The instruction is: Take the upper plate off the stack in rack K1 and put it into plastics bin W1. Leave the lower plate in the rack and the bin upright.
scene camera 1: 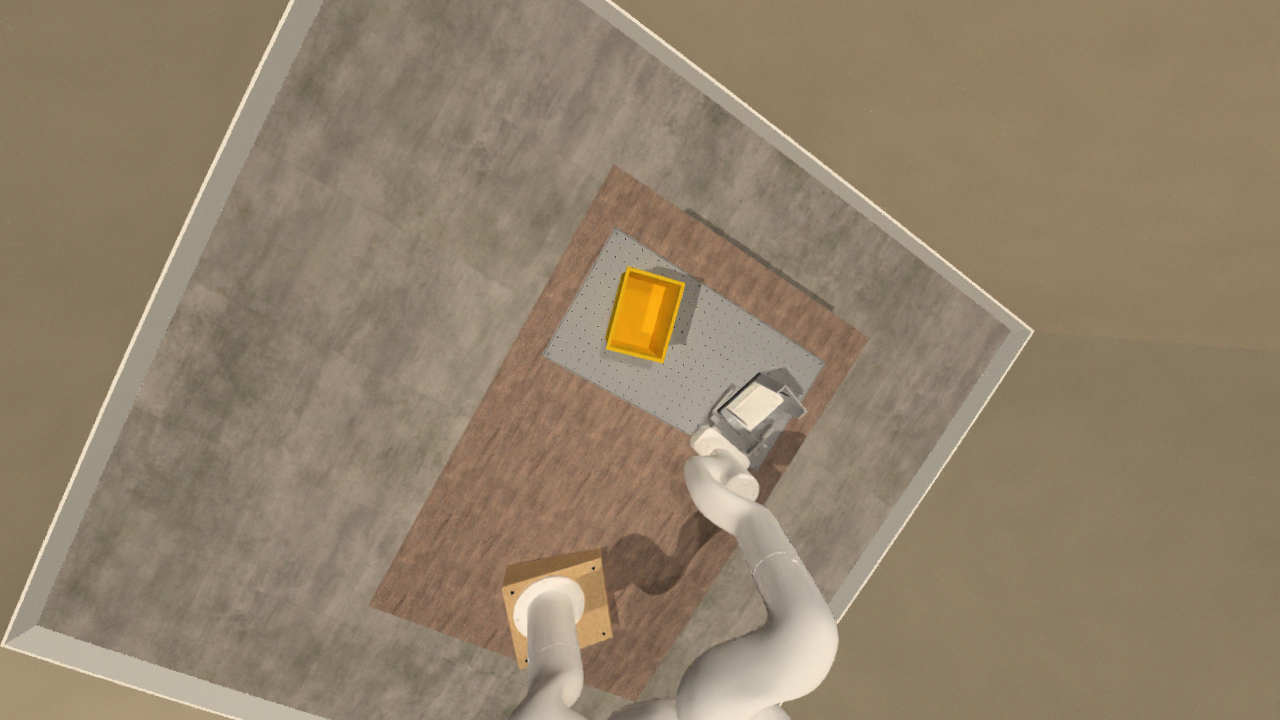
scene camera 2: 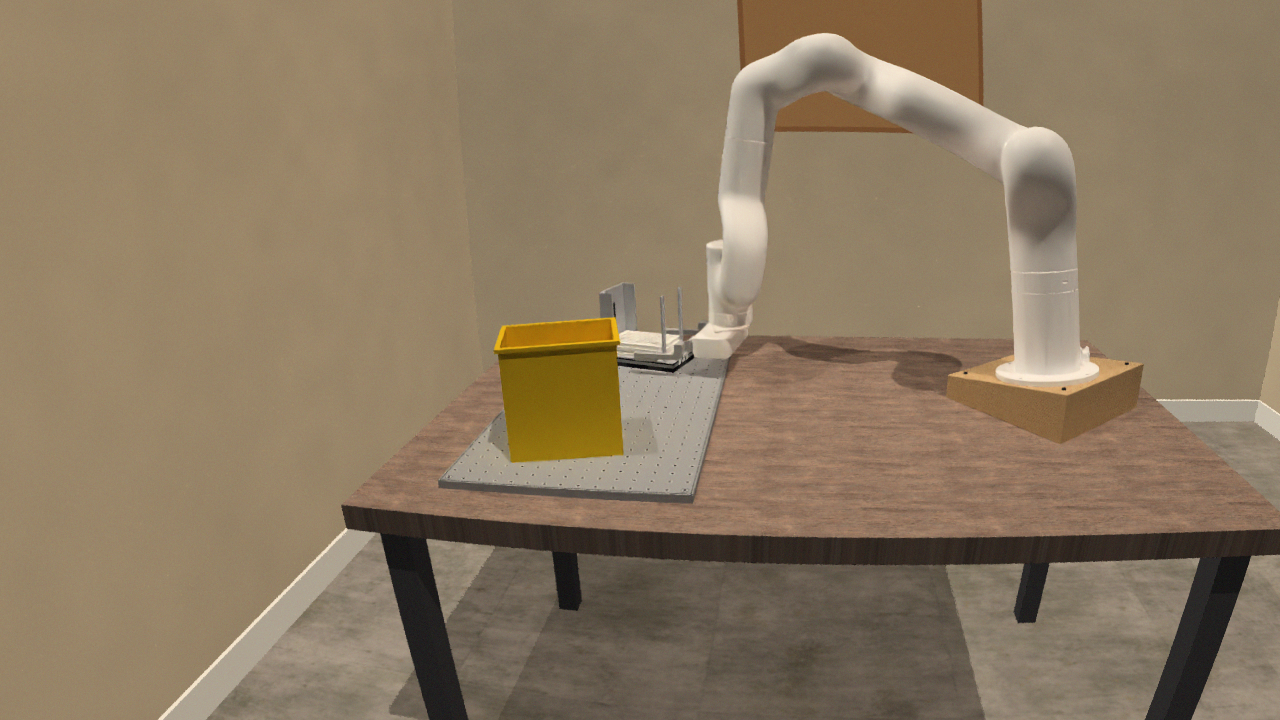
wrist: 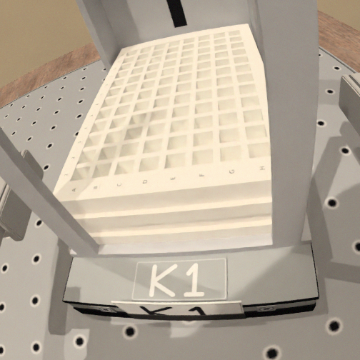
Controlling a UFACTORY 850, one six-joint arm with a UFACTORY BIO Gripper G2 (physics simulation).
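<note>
Rack K1 (wrist: 287, 125) (scene camera 2: 623, 308) stands on the perforated board, with its label facing the wrist camera. The upper plate (wrist: 175, 100) (scene camera 1: 756, 404) (scene camera 2: 646, 338) is a cream grid plate lying flat on top of the stack between the rack's uprights. The lower plate (wrist: 185, 234) shows as front bands beneath it. My gripper (wrist: 185, 146) is wide open and empty. Its fingers stand apart on the left and right sides of the rack, outside the uprights, low near the stack. Their exact height is hard to tell. Plastics bin W1 (scene camera 1: 640, 317) (scene camera 2: 563, 402) is yellow, upright and empty.
The grey perforated board (scene camera 1: 572, 331) (scene camera 2: 671, 429) carries the bin and the rack on the wooden table (scene camera 1: 537, 465) (scene camera 2: 895, 465). The rack's tall back wall and front posts rise close around the plates. The arm's wooden base block (scene camera 1: 590, 617) (scene camera 2: 1056, 411) stands across the table.
</note>
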